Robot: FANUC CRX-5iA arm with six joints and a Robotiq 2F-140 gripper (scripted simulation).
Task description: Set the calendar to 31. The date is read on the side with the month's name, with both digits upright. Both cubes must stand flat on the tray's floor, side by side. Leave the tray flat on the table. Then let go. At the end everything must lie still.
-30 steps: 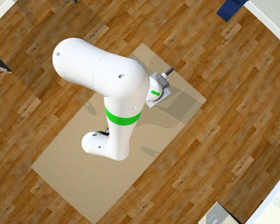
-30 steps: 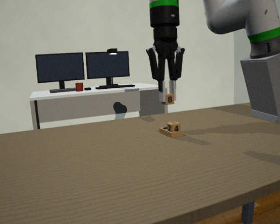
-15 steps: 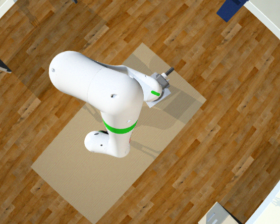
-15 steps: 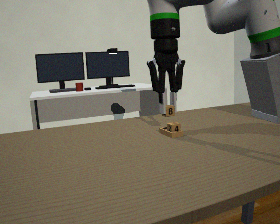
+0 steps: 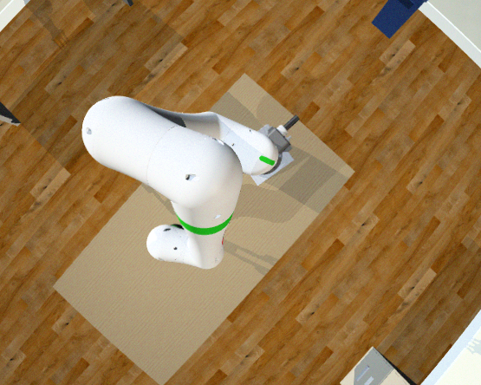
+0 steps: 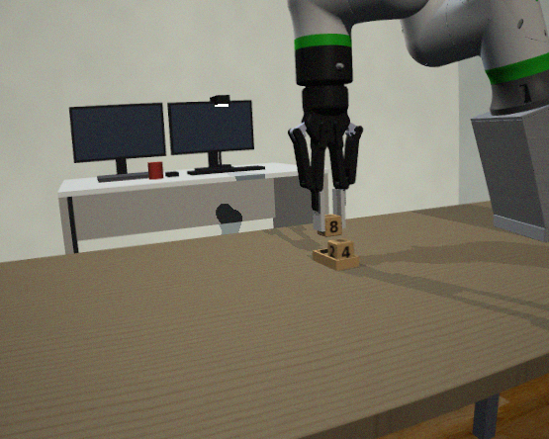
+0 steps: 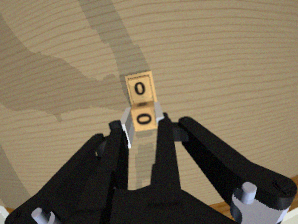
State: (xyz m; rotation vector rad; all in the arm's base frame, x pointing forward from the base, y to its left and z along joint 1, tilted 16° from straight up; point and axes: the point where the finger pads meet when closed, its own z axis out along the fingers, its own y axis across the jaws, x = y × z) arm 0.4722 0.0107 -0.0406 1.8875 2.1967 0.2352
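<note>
Now: the wooden number cube 30 mm below my hand. Also, from my hand: small wooden tray (80 mm below, 20 mm to the left).
</note>
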